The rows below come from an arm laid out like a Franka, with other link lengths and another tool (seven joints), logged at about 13 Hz.
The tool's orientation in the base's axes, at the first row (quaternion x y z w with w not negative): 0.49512, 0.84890, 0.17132, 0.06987
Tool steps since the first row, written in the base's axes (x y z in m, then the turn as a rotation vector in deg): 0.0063, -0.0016, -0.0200, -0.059, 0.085, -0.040; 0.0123, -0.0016, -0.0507, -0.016, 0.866, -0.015; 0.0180, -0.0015, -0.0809, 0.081, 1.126, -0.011; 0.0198, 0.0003, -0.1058, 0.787, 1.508, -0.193; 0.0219, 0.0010, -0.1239, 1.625, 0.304, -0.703; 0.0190, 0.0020, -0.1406, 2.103, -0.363, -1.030; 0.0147, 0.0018, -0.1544, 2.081, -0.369, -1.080; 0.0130, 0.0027, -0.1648, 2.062, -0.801, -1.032; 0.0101, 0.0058, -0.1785, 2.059, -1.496, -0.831; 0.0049, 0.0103, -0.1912, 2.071, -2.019, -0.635; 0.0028, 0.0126, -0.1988, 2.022, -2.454, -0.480; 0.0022, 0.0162, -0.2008, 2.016, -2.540, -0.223; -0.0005, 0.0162, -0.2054, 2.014, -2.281, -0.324
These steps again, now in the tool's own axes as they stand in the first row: -0.0056, -0.0028, 0.0201, 0.101, -0.024, 0.039; -0.0101, -0.0089, 0.0504, 0.756, 0.372, 0.201; -0.0144, -0.0151, 0.0802, 0.932, 0.570, 0.283; -0.0150, -0.0218, 0.1043, 0.900, 1.253, 0.741; -0.0164, -0.0263, 0.1220, -0.585, 1.211, 1.191; -0.0149, -0.0342, 0.1369, -1.418, 1.183, 1.485; -0.0137, -0.0428, 0.1485, -1.415, 1.144, 1.524; -0.0126, -0.0475, 0.1579, -1.776, 0.951, 1.378; -0.0091, -0.0534, 0.1705, -2.365, 0.708, 1.036; -0.0033, -0.0602, 0.1818, -2.813, 0.552, 0.741; -0.0006, -0.0636, 0.1888, -3.157, 0.372, 0.486; 0.0027, -0.0632, 0.1913, -3.215, 0.421, 0.226; 0.0038, -0.0671, 0.1948, -2.995, 0.499, 0.377
